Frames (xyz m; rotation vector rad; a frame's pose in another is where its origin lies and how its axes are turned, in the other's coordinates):
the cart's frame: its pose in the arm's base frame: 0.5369 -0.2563 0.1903 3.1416 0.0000 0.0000
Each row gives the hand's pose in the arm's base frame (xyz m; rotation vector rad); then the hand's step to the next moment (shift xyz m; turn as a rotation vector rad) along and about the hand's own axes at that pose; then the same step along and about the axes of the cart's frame.
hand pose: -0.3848 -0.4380 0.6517 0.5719 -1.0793 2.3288
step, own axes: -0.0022 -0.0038 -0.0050 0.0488 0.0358 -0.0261
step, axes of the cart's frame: 0.0032 -0.0055 0.0020 -0.0639 -0.0136 0.0087
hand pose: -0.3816 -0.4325 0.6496 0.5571 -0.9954 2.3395
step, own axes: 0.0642 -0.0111 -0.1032 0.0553 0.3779 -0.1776
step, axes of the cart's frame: -0.0595 -0.1036 0.0249 -0.3032 0.0716 0.2835
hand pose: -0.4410 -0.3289 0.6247 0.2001 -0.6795 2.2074
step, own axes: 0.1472 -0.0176 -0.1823 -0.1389 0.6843 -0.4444
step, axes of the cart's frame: -0.0712 -0.2030 0.0946 -0.3801 0.2211 0.7012
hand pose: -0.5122 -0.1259 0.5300 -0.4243 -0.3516 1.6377
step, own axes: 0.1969 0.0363 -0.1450 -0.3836 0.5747 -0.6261
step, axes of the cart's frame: 0.0192 -0.1889 0.1583 -0.1772 0.4559 0.7939
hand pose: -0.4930 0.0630 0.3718 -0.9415 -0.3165 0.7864
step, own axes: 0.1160 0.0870 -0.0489 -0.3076 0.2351 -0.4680
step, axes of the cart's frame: 0.0669 -0.0843 0.1088 -0.0569 0.4226 0.4326
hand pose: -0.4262 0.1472 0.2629 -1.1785 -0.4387 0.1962
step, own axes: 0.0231 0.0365 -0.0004 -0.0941 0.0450 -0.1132
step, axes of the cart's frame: 0.0238 -0.0221 0.0285 -0.0324 0.1140 0.0982
